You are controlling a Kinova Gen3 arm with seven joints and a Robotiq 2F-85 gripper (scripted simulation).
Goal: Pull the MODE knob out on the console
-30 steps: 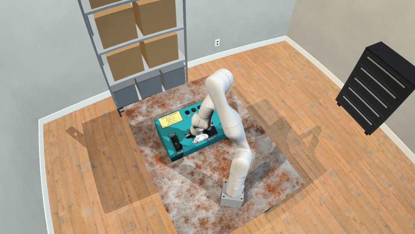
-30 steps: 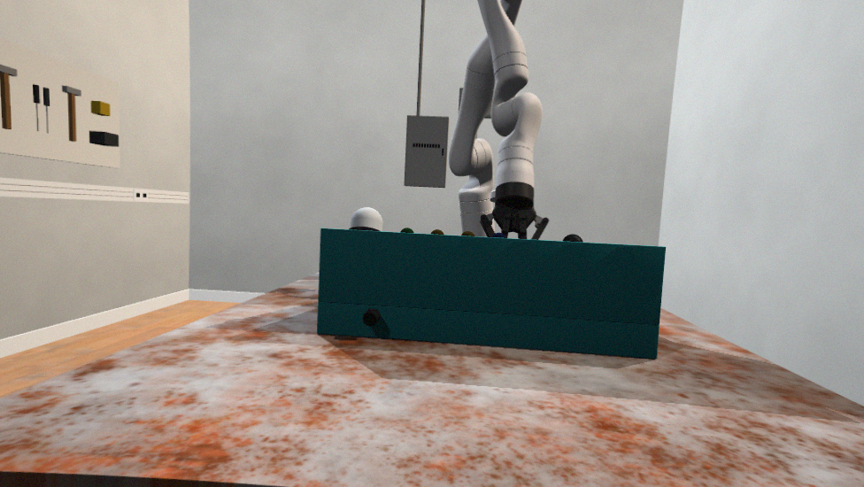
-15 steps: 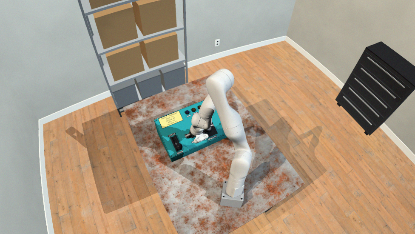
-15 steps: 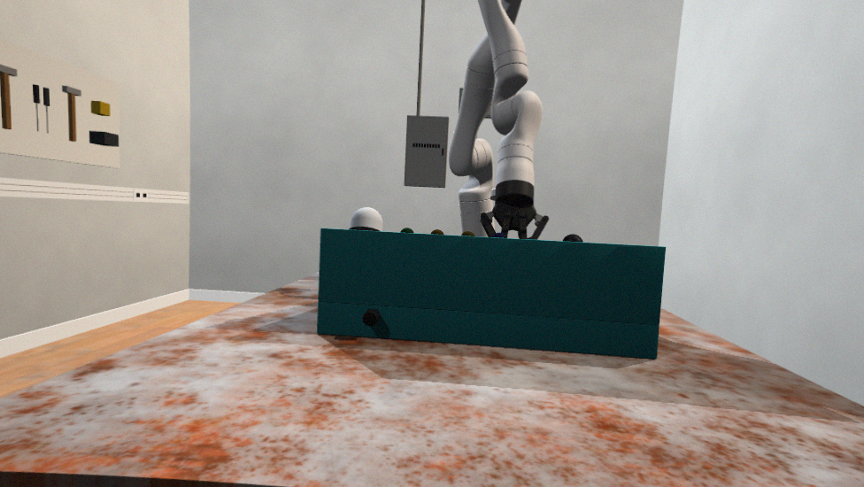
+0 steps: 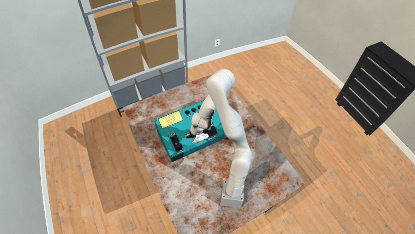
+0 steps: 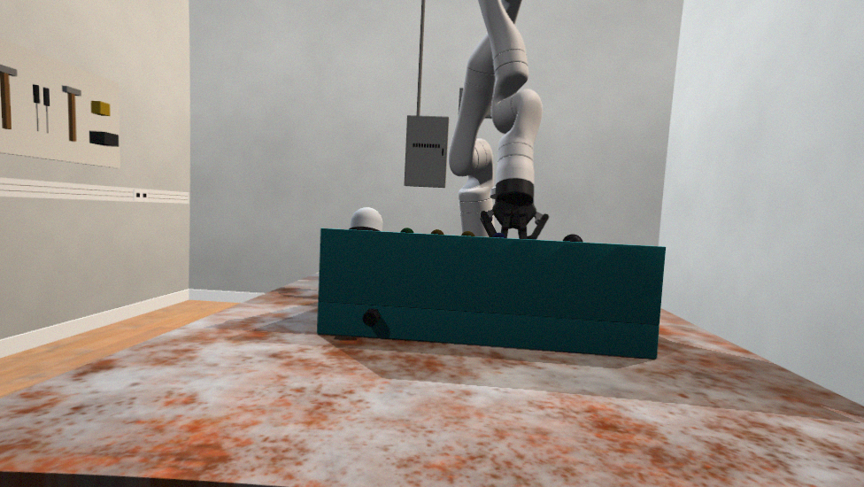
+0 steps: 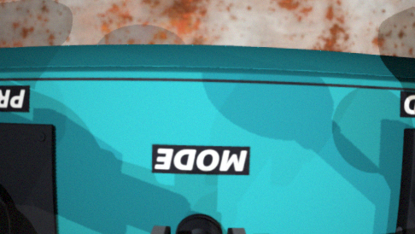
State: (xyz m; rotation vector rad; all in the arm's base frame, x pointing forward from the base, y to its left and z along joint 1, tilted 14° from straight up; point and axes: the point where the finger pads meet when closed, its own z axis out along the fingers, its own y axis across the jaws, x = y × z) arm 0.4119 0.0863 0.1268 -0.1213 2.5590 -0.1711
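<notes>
Right now my hand is 1 cm above the mode knob. From my hand the other things lie so: program dial (11 cm to the right, 2 cm below, 2 cm ahead); hold lever (12 cm to the left, 2 cm behind, 1 cm below); check switch (24 cm to the right, 2 cm below, 2 cm ahead).
</notes>
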